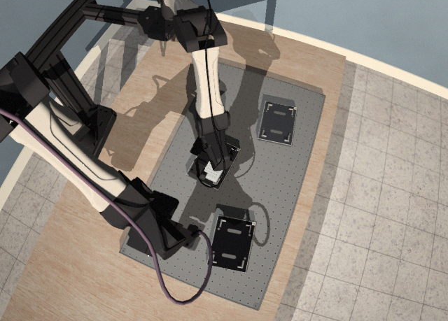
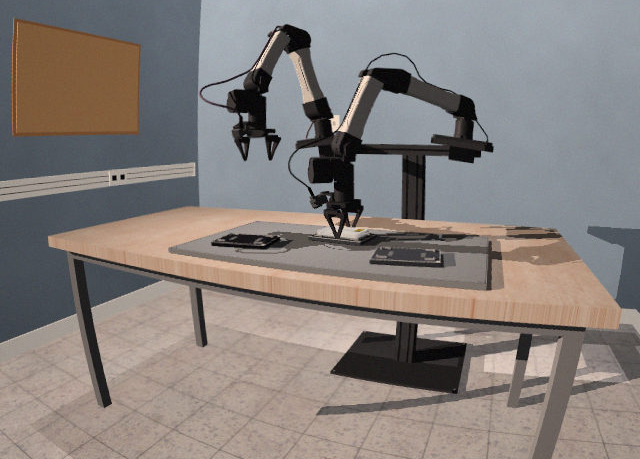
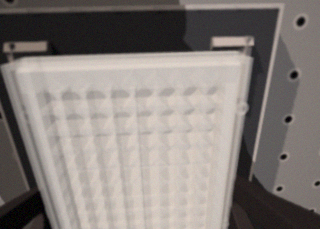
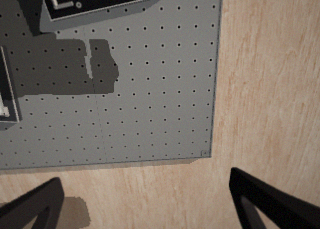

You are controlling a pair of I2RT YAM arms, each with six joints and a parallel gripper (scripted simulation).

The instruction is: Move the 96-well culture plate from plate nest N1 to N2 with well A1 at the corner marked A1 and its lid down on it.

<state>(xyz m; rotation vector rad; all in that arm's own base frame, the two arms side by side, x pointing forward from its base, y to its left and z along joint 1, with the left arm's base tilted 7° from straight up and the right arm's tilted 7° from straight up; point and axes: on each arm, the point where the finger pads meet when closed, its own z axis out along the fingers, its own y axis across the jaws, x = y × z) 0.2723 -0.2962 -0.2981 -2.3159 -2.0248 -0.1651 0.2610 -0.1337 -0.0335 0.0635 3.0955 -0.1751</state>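
My left gripper is now 70 mm short of the perforated board, 30 mm above it and 10 mm to the right of it. Also, from my left hand: A1 mark (70 mm to the left, 60 mm ahead, 10 mm below); 96-well plate (right at my left hand).
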